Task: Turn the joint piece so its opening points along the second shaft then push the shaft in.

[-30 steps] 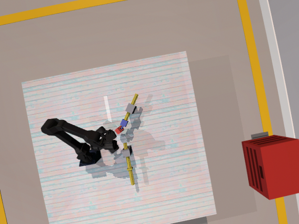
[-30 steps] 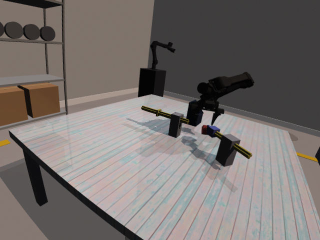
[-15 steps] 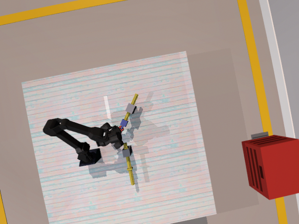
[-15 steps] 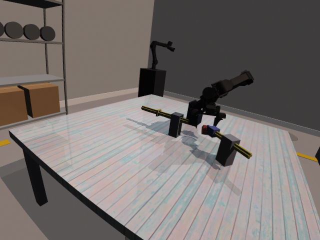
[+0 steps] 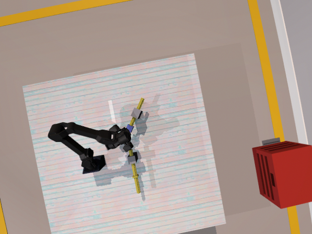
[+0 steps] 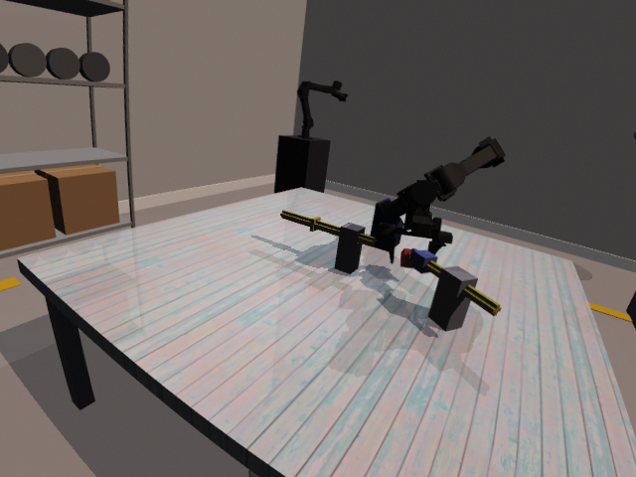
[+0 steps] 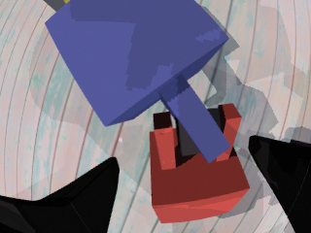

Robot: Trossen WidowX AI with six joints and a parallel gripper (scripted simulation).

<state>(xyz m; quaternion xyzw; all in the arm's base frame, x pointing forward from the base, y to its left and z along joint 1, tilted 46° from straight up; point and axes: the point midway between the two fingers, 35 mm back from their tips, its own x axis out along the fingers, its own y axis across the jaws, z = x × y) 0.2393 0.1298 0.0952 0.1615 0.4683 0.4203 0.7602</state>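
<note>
The red joint piece lies 20 mm above my gripper tip.
</note>
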